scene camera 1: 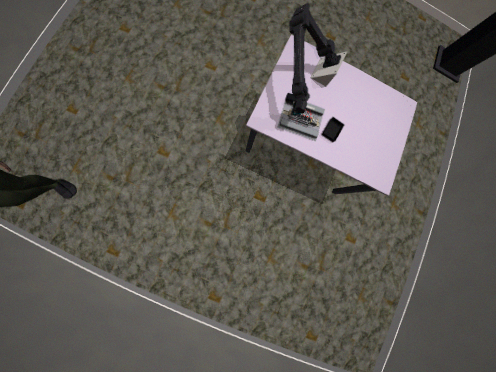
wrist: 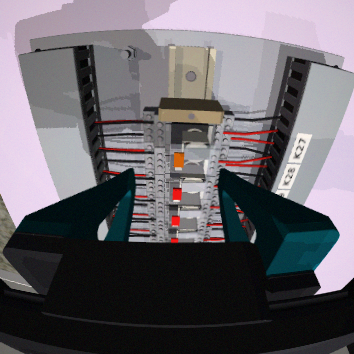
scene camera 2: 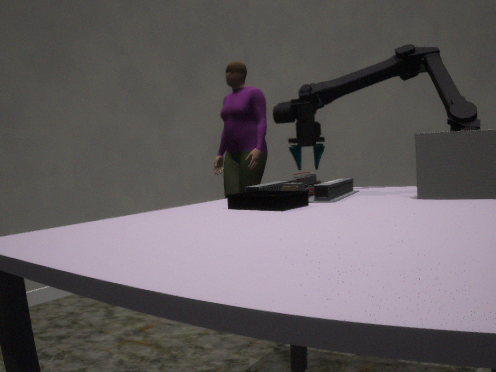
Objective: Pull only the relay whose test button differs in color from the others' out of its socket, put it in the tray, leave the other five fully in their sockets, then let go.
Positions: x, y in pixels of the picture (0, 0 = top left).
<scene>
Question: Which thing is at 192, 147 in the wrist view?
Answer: A relay.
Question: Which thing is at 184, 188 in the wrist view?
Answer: A relay.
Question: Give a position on a relay panel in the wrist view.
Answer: At 248, 71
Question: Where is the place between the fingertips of the gripper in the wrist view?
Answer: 176, 176
</scene>
